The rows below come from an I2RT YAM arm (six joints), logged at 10 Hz.
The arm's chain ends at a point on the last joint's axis. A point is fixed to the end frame.
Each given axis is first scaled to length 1.
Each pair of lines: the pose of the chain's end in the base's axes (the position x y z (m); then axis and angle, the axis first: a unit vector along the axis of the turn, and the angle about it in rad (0 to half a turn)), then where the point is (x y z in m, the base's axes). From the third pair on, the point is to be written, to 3 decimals.
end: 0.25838 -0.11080 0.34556 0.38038 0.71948 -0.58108 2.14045
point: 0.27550 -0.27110 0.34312
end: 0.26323 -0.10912 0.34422 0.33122 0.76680 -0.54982 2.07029
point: 0.30363 -0.26515 0.34008
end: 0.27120 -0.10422 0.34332 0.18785 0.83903 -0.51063 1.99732
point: 0.351 -0.244 0.340
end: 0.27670 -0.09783 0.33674 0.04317 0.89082 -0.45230 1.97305
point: 0.388 -0.214 0.326
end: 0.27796 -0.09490 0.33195 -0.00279 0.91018 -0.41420 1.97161
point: 0.399 -0.200 0.314
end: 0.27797 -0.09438 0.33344 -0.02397 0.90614 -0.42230 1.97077
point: 0.401 -0.197 0.318
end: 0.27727 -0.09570 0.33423 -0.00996 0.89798 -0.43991 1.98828
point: 0.396 -0.204 0.321
